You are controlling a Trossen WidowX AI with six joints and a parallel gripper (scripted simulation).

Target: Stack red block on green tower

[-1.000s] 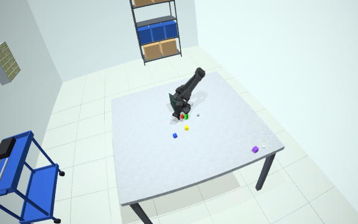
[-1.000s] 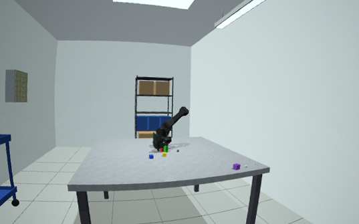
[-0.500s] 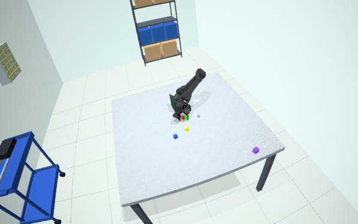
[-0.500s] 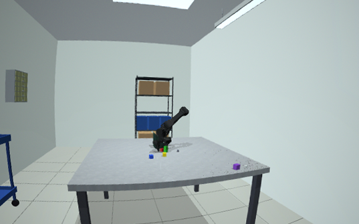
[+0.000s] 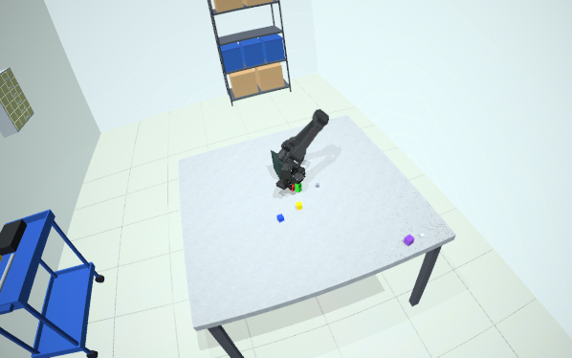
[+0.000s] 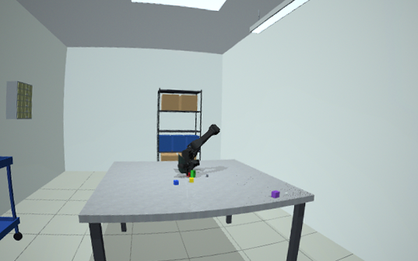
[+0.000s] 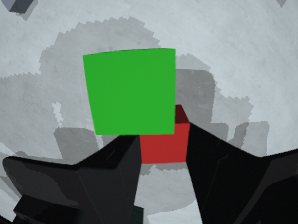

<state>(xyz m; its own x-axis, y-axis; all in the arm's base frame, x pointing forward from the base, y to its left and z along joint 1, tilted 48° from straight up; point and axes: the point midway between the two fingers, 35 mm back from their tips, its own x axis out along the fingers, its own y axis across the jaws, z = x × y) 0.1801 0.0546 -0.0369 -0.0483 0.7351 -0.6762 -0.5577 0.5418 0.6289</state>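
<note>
My gripper tip is 150 mm short of the yellow block, 10 mm to the left of it and 10 mm below it. From my gripper tip the other things lie so: red block (10 mm above); then blue block (200 mm ahead, 120 mm to the right, 10 mm above); then purple block (590 mm ahead, 400 mm to the left, 10 mm above).
</note>
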